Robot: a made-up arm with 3 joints.
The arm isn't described. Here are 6 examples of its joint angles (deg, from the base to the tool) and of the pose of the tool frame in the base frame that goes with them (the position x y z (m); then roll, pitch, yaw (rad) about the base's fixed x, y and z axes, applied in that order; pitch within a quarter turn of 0, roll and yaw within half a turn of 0).
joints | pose
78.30 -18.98 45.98 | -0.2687 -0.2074 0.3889 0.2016 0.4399 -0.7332
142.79 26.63 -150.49 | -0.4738 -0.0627 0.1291 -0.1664 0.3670 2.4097
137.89 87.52 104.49 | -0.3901 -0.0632 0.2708 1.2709 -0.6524 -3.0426
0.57 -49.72 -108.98 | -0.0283 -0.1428 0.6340 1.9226 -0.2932 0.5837
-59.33 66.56 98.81 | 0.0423 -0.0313 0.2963 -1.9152 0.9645 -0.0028
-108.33 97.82 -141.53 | 0.1112 0.1022 0.2562 -1.1479 -0.3829 0.6103
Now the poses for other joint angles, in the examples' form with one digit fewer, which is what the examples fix.
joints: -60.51 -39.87 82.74
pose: 0.017 -0.212 0.387 -2.508 -0.335 -1.683
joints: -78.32 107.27 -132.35
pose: 0.109 0.060 0.456 -1.157 -1.044 0.473
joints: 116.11 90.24 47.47
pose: -0.290 -0.068 0.303 -1.098 -1.116 -0.347
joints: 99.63 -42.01 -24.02
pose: -0.344 -0.152 0.415 1.104 -0.502 0.232
